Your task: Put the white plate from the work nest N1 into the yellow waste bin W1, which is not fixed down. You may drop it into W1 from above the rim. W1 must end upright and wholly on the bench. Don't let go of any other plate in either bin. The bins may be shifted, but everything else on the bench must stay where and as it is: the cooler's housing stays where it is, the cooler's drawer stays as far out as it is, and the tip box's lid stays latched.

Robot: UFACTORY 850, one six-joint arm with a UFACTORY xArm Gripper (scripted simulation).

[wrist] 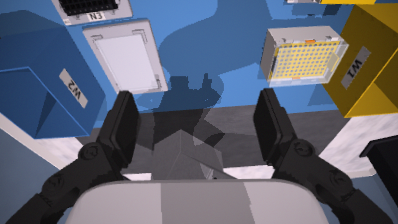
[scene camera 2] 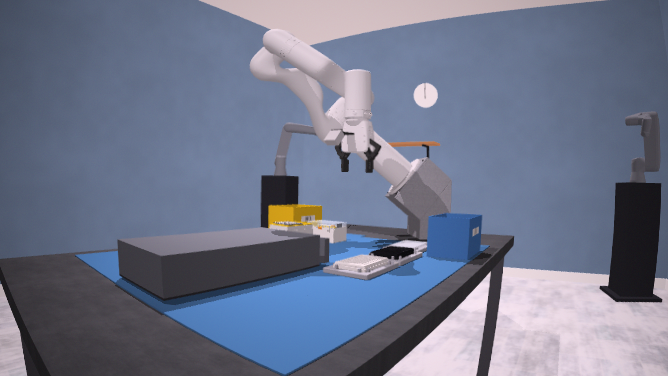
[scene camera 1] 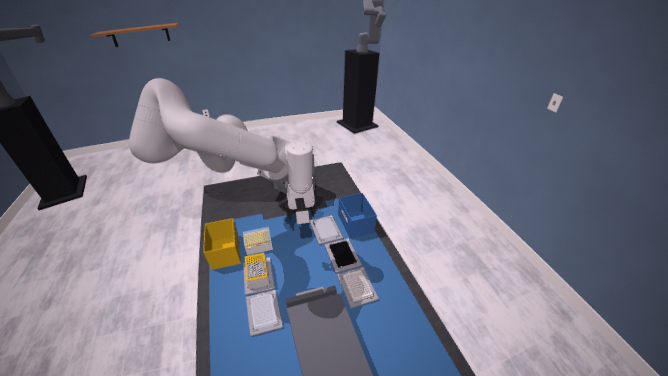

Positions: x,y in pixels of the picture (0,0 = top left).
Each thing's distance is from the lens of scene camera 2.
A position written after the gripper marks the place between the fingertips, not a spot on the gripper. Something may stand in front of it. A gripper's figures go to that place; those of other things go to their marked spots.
gripper (scene camera 2: pixel 356 172): 1.18 m
yellow waste bin W1 (scene camera 2: pixel 295 213): 1.39 m
